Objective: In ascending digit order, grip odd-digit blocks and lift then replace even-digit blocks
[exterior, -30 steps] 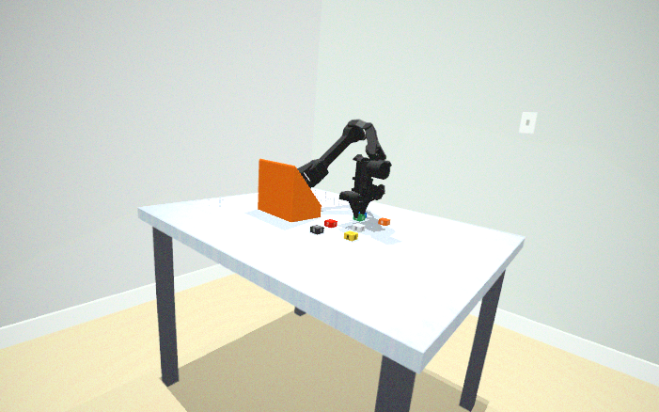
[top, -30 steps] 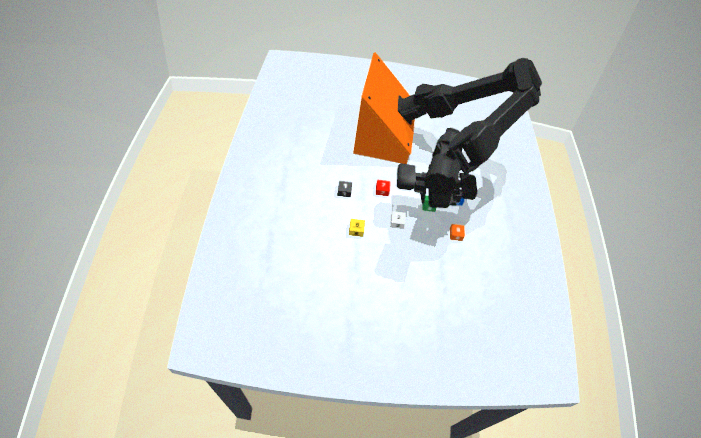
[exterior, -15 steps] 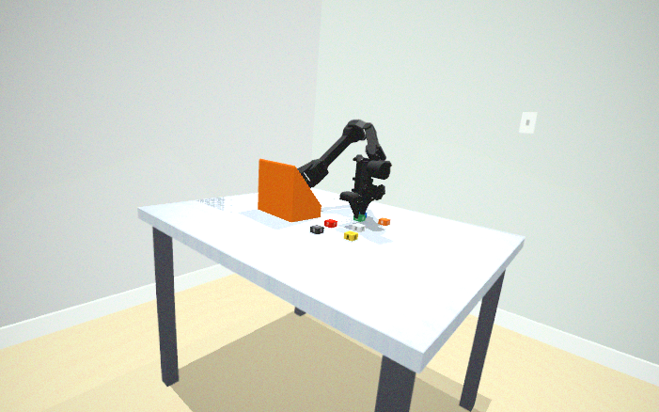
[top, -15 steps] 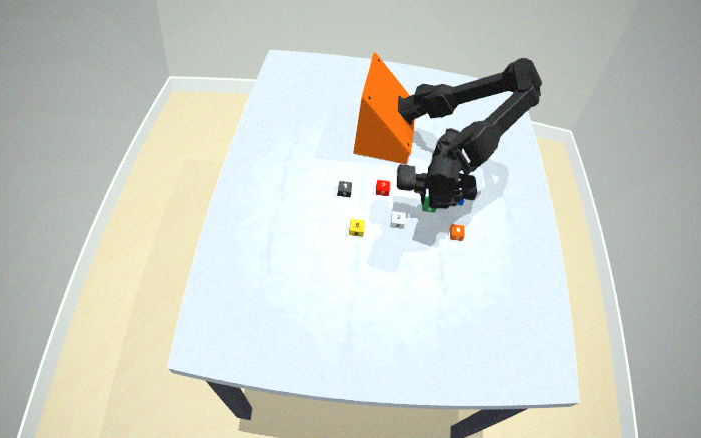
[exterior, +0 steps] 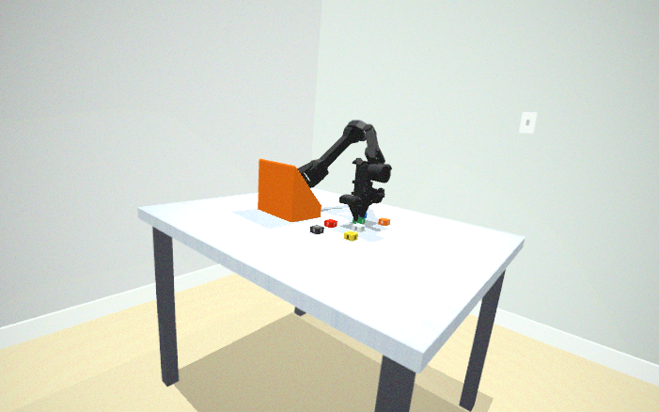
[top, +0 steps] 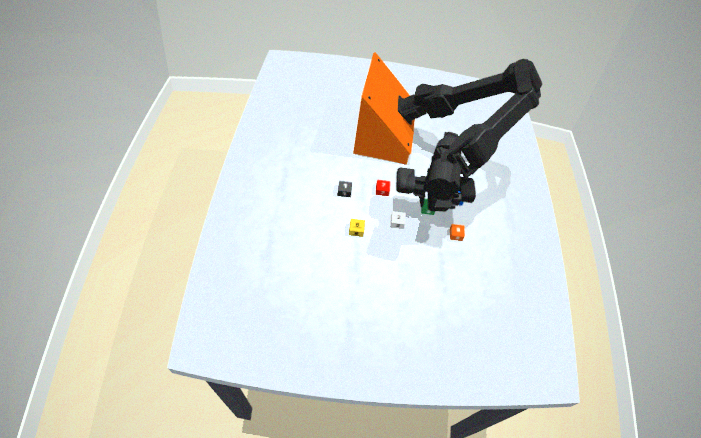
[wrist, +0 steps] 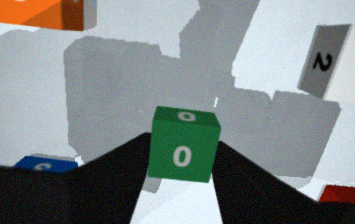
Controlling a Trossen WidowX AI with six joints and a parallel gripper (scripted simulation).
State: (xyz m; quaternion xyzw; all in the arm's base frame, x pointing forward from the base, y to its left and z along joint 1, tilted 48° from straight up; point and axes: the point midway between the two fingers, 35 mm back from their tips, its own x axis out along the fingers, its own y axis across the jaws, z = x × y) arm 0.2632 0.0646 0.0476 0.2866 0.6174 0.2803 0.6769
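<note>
The green block lies right at my gripper tip. Round my gripper tip: blue block: 8 cm to the left, 4 cm behind; white block: 7 cm to the right, 5 cm ahead; orange block: 7 cm to the left, 6 cm ahead.
</note>
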